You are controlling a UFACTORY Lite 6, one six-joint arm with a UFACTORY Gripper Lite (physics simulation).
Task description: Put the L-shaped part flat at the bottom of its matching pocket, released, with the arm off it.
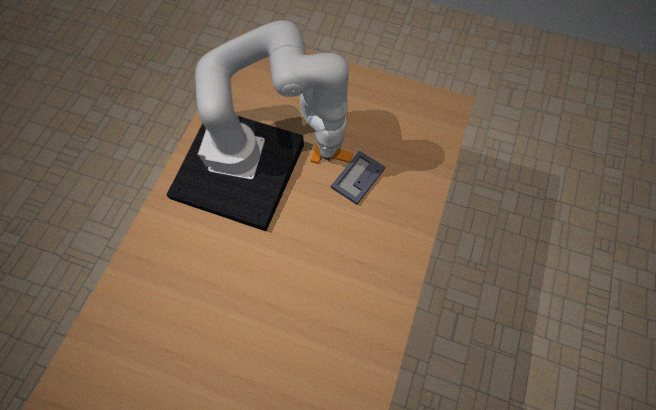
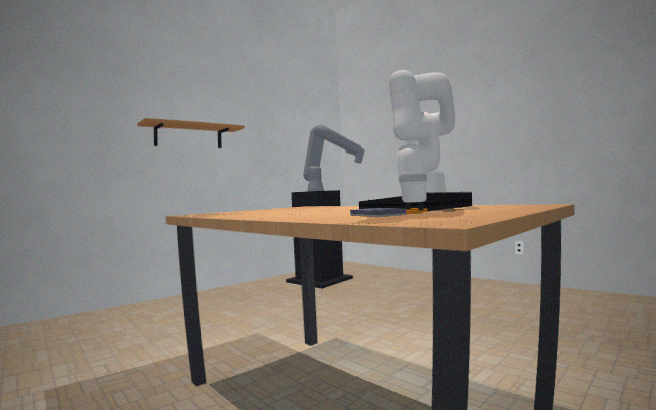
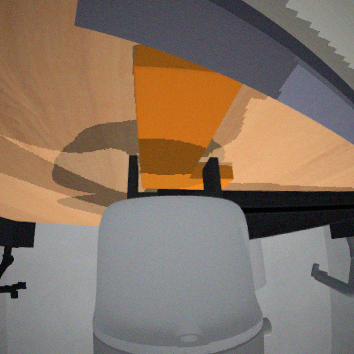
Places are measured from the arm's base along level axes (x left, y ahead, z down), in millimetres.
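Where they show: hand, its tool point: (image 1: 328, 150) (image 2: 414, 206) (image 3: 172, 179); arm's base, origin of its link: (image 1: 238, 155).
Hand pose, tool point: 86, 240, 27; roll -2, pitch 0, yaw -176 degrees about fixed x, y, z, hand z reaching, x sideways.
Note:
Each offset is from my tool point to the centre of the thing, as dx, dy, dz. "pt": to the spot under its first point.
The orange L-shaped part {-13, +13, +11} (image 1: 344, 155) (image 2: 416, 210) (image 3: 185, 105) lies flat on the wooden table, outside the pocket. The end of its long leg is close to the near side of the dark grey-blue pocket block {-62, +100, +8} (image 1: 344, 195) (image 2: 377, 212) (image 3: 200, 42); whether they touch is unclear. The block's L-shaped pocket {pt -76, +75, +12} (image 1: 348, 180) has a light grey floor and holds no part. My gripper (image 1: 326, 158) (image 2: 414, 206) (image 3: 172, 162) is open and low over the part, its two black fingers apart at either side of the long leg. The fingertips' exact height is hard to tell.
The black base plate (image 1: 220, 197) (image 2: 450, 199) under the arm's foot stands close behind the part. The wooden table (image 1: 250, 300) (image 2: 300, 227) extends around them. A second grey arm (image 2: 315, 150) stands on a black pedestal beyond the table. A shelf (image 2: 190, 124) hangs on the wall.

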